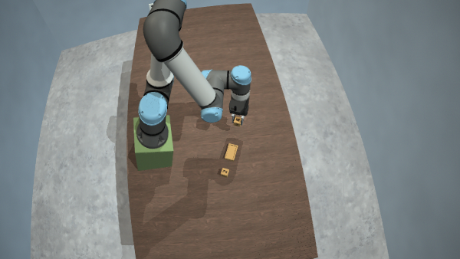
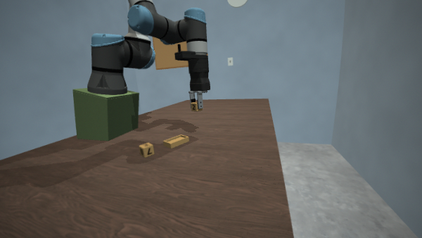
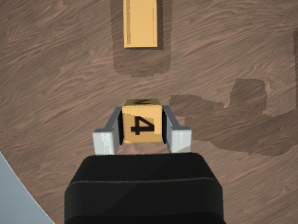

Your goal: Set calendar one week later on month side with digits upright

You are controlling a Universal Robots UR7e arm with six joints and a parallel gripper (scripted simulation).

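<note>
My hand is 2 cm past the wooden calendar tray, 11 cm to the left of it and 11 cm above it. Round my hand: wooden cube (1 cm below).
</note>
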